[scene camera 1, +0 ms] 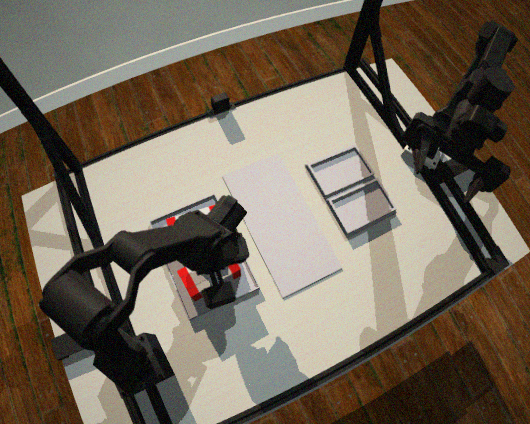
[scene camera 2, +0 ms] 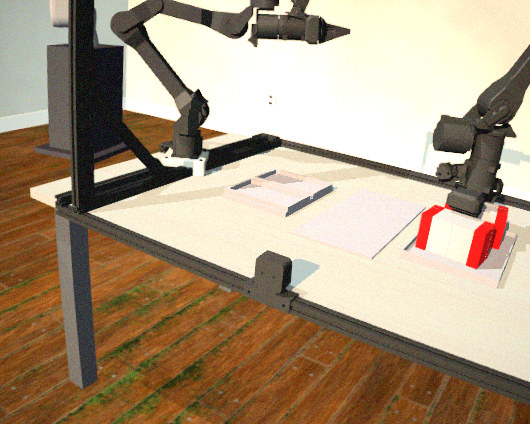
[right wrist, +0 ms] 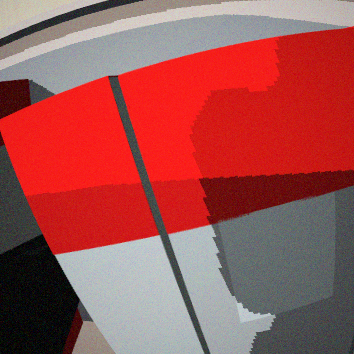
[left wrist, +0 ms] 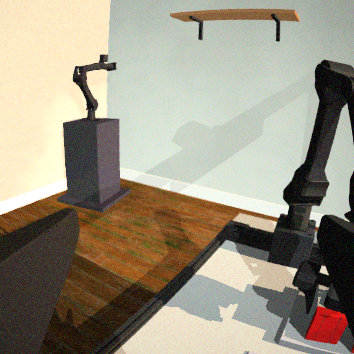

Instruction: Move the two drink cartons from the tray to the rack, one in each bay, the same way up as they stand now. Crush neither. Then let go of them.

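Places are measured from the left arm's base along level axes (x ahead, y left, z up), in millimetres.
Pixels of known places: left gripper, between the fingertips: (scene camera 1: 442, 187) (scene camera 2: 347, 30) (left wrist: 203, 225); right gripper, between the fingertips: (scene camera 1: 212, 270); left arm's base, origin of its link: (scene camera 2: 186, 154); right arm's base, origin of its link: (scene camera 1: 132, 365) (left wrist: 296, 224).
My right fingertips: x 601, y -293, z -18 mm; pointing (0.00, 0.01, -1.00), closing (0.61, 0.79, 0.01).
Ahead of a thing's pixels: the offset from my right fingertips to its top centre. "spot": to the spot under its first point. Level surfaces: height alone.
Two red-and-white drink cartons sit in the grey tray (scene camera 1: 251, 283) (scene camera 2: 423, 257) at the left of the table. The near carton {dy +4, dx +11, dz +56 mm} (scene camera 1: 188, 283) (scene camera 2: 450, 240) (left wrist: 324, 324) fills the right wrist view (right wrist: 88, 140). The far carton {spot: dy -130, dx -34, dz +57 mm} (scene camera 1: 171, 220) is mostly hidden under the right arm. My right gripper (scene camera 1: 219, 290) is open and sits low over the middle of the near carton. My left gripper (scene camera 1: 446, 173) (scene camera 2: 343, 30) (left wrist: 203, 225) is open and empty, held high near its own base, far from the tray. The two-bay rack {dy +169, dx -371, dz +3 mm} (scene camera 1: 349, 188) (scene camera 2: 301, 204) holds nothing.
A flat pale mat {dz -13 mm} (scene camera 1: 282, 223) (scene camera 2: 360, 220) lies between tray and rack. A small dark camera block {spot: dy -246, dx -378, dz +31 mm} (scene camera 1: 220, 102) (scene camera 2: 272, 269) sits on the table's edge. Black frame posts stand at the table's corners.
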